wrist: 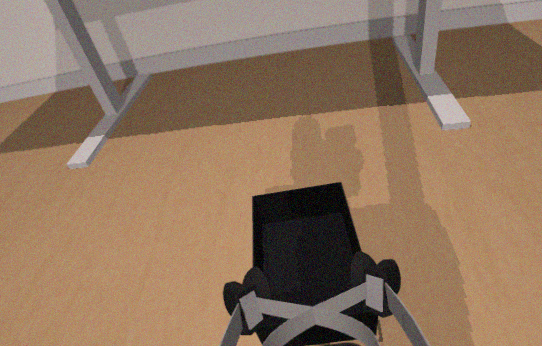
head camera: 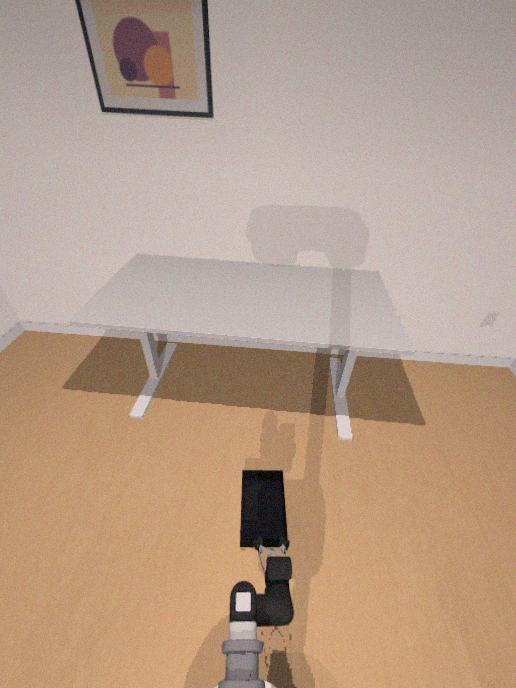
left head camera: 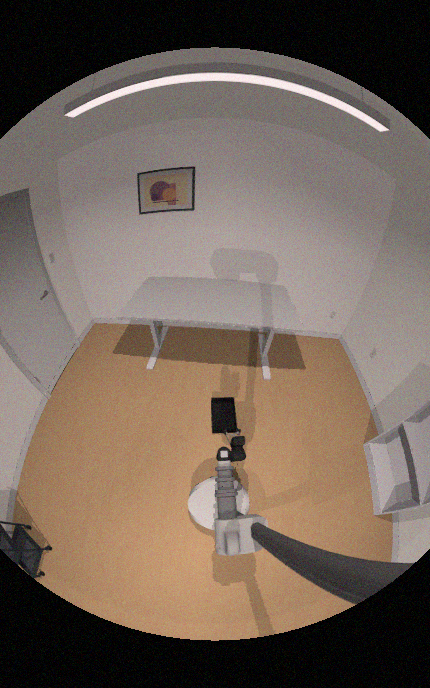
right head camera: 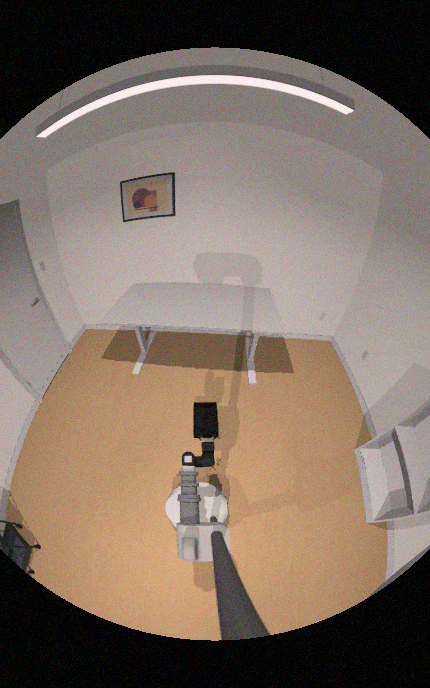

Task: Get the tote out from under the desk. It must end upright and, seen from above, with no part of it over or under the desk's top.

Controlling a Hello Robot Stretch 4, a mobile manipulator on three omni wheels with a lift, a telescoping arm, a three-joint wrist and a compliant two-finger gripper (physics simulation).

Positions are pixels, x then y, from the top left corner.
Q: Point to a framed picture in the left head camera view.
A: At 169,189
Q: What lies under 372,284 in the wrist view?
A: My gripper.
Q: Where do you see a black tote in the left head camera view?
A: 223,416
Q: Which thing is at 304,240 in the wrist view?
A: A black tote.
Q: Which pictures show the black tote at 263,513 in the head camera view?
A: The wrist view, the head camera view, the left head camera view and the right head camera view: all of them.
